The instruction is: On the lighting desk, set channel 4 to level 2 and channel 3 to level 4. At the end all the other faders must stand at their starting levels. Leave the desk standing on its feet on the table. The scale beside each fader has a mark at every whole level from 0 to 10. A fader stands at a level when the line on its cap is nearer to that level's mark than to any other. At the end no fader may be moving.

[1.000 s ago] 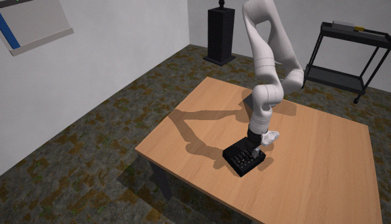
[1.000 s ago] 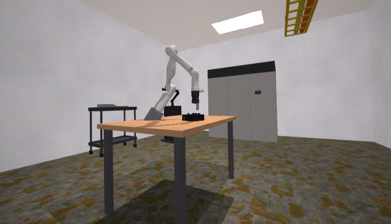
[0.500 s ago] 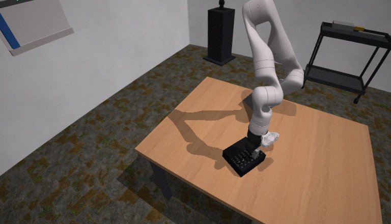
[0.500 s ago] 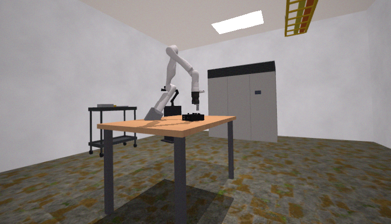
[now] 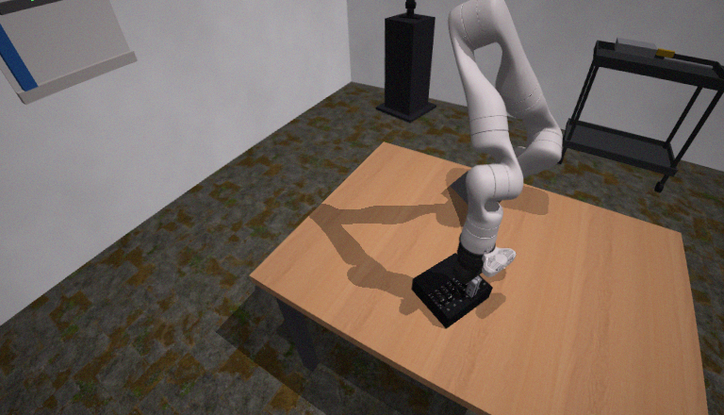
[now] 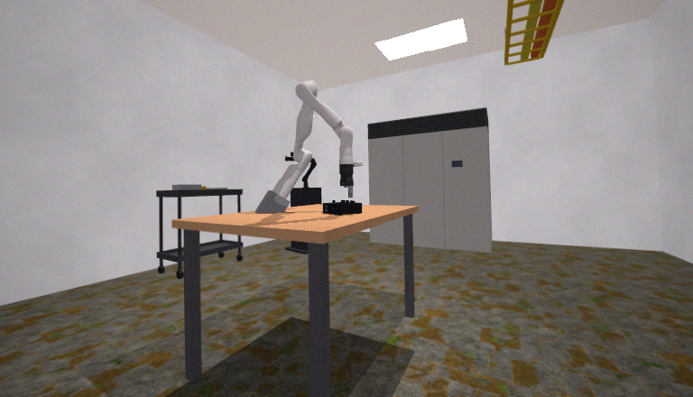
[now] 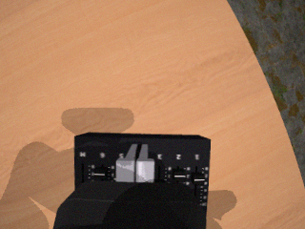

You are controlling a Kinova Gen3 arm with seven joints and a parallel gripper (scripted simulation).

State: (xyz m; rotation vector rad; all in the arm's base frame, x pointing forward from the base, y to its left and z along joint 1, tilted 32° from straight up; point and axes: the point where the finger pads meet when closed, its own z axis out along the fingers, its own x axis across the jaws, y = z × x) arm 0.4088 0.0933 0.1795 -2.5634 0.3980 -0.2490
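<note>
The channel 4 fader lies 10 mm behind my hand, 20 mm to the right of it and 30 mm below it. The rest, counted from my hand: channel 3 fader 10 mm ahead, 40 mm to the right, 30 mm below.
</note>
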